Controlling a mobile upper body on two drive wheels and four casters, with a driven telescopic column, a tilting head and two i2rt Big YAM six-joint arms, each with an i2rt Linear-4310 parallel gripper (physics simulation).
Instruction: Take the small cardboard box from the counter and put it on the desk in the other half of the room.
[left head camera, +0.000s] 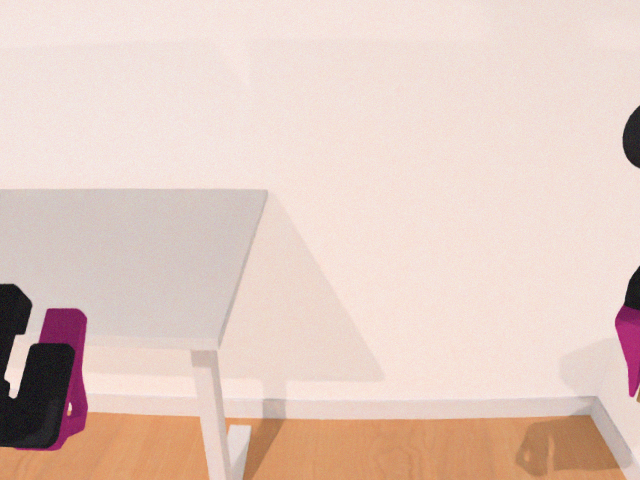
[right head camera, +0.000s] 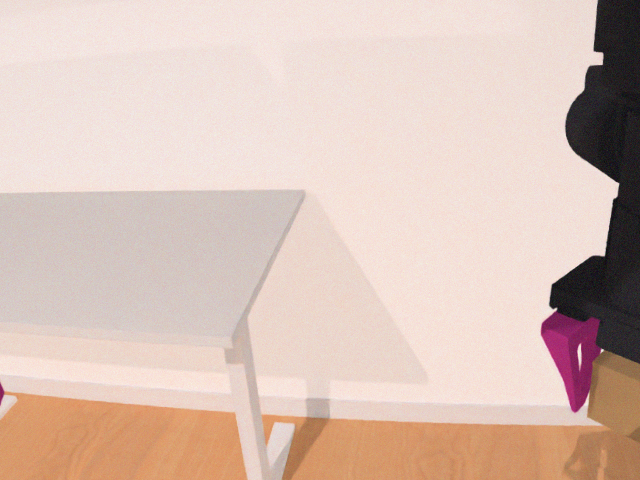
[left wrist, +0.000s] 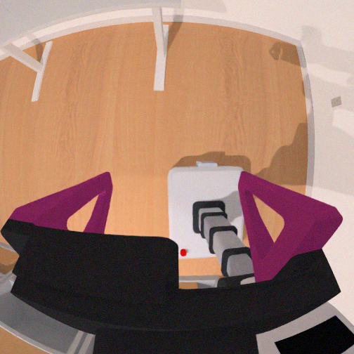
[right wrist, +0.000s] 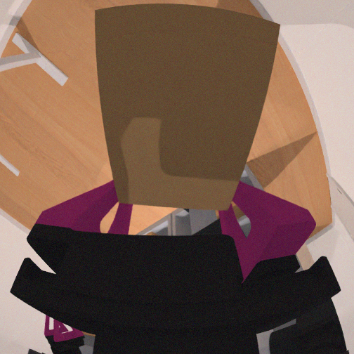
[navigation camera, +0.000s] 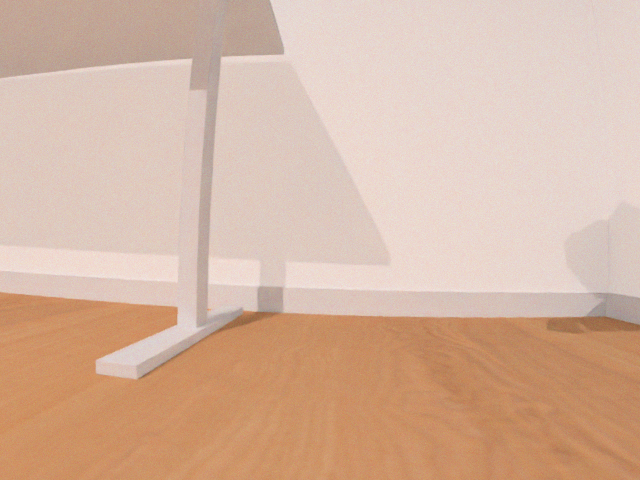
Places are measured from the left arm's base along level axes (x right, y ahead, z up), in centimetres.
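Where they show: left gripper, fingertip midpoint: (left head camera: 5, 416); right gripper, fingertip midpoint: (right head camera: 621, 428).
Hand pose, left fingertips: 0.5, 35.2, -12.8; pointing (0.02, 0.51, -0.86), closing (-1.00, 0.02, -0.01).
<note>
After its pixels a point has its place, as x, y, z.
The small brown cardboard box (right head camera: 615, 390) {44.9, 39.9, -15.6} (right wrist: 185, 100) is held between the magenta fingers of my right gripper (right wrist: 174, 178), which is shut on it. In the right head camera it shows at the right edge, in the air to the right of the desk. The grey-topped desk (left head camera: 139, 248) {-19.1, 125.9, -46.0} (right head camera: 134, 253) {-27.9, 123.3, -45.9} (navigation camera: 129, 36) {-42.3, 149.8, -48.4} stands at the left in both head views, its right end in sight. My left gripper (left wrist: 175, 178) is open with nothing between its fingers; in the left head camera one of its fingers shows in front of the desk's near edge.
The desk's white leg (left head camera: 209, 408) {-6.8, 124.2, -94.1} (right head camera: 248, 408) {-5.7, 124.1, -95.2} (navigation camera: 193, 206) {-6.5, 124.1, -109.2} ends in a long foot (left wrist: 160, 75) (navigation camera: 155, 346) on the wooden floor. A wall (left head camera: 439, 180) {62.2, 166.8, -44.5} stands behind the desk, and a side wall (left wrist: 332, 140) meets it at the right. My base (left wrist: 187, 185) shows below the left gripper.
</note>
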